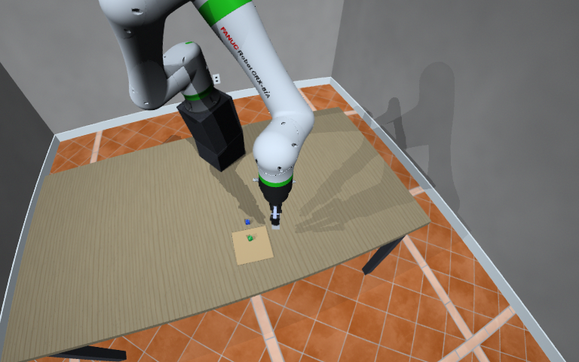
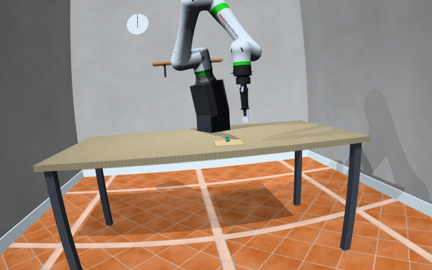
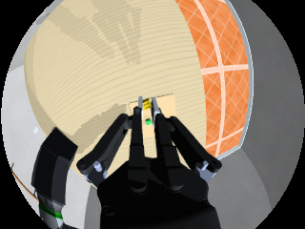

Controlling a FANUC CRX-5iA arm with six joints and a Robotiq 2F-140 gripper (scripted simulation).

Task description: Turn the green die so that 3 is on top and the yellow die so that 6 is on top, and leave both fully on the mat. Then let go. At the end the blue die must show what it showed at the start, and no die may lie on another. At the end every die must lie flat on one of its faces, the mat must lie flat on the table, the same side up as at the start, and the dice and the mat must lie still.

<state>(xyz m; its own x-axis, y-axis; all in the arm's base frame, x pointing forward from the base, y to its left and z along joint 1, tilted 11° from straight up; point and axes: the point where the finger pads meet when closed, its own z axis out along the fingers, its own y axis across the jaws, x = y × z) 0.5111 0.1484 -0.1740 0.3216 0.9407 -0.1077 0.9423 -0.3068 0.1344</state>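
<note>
The tan mat lies 1 cm ahead of my hand, 10 cm to the right of it and 13 cm below it. The rest, counted from my hand: blue die 9 cm behind, 9 cm to the right, 13 cm below; green die 2 cm behind, 10 cm to the right, 12 cm below; yellow die 3 cm below.
</note>
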